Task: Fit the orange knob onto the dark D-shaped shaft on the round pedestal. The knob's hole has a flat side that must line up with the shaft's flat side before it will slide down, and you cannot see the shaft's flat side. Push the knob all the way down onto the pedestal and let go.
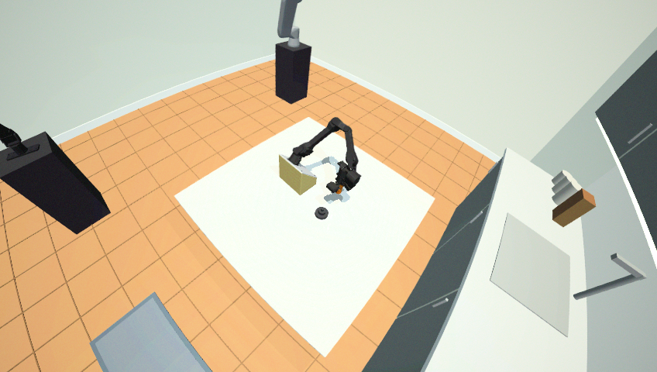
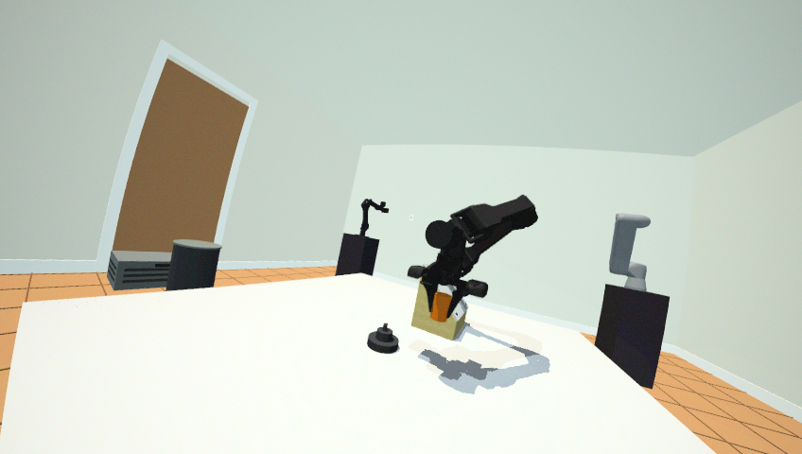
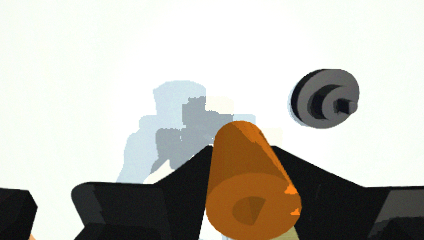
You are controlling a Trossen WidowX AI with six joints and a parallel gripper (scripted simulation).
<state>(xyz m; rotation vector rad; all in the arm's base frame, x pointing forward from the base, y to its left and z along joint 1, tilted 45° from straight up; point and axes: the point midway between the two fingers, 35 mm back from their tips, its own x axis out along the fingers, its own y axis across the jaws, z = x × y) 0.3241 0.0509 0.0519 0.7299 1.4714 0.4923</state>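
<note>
Right now the dark round pedestal is 130 mm to the right of my gripper tip, 100 mm below it and 10 mm behind it. Round my gripper tip: orange knob 20 mm above.
</note>
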